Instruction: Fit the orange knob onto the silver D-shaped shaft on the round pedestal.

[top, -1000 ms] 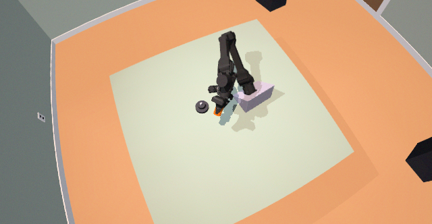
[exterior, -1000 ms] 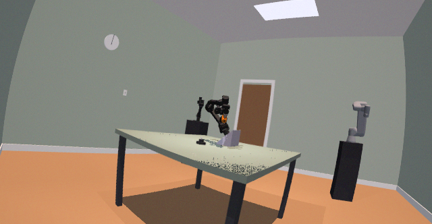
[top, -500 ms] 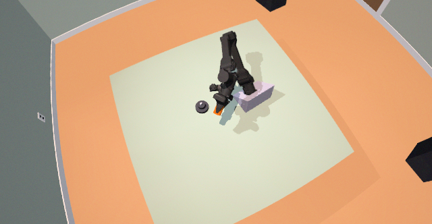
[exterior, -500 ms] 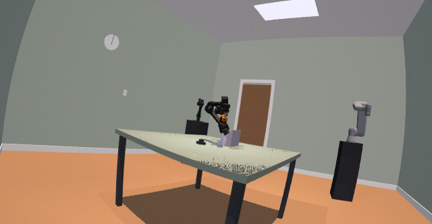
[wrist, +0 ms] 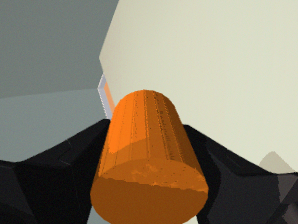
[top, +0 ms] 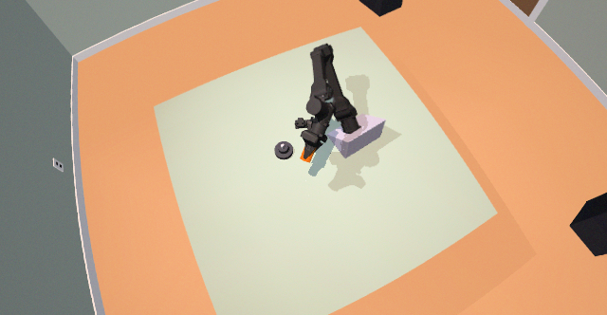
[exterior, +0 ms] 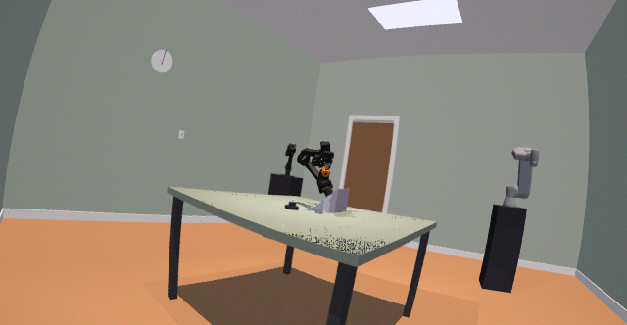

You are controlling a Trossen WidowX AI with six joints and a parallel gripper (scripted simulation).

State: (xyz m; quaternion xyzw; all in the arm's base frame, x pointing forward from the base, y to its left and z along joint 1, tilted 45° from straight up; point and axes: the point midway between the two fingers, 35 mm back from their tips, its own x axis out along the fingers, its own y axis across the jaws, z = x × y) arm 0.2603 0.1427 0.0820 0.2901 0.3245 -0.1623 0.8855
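Now: gripper tip 30 mm past the orange knob, 20 mm below it and 10 mm to the left of it. From my gripper tip the other things lie so: dark round pedestal 210 mm below, 180 mm to the right, 10 mm ahead.
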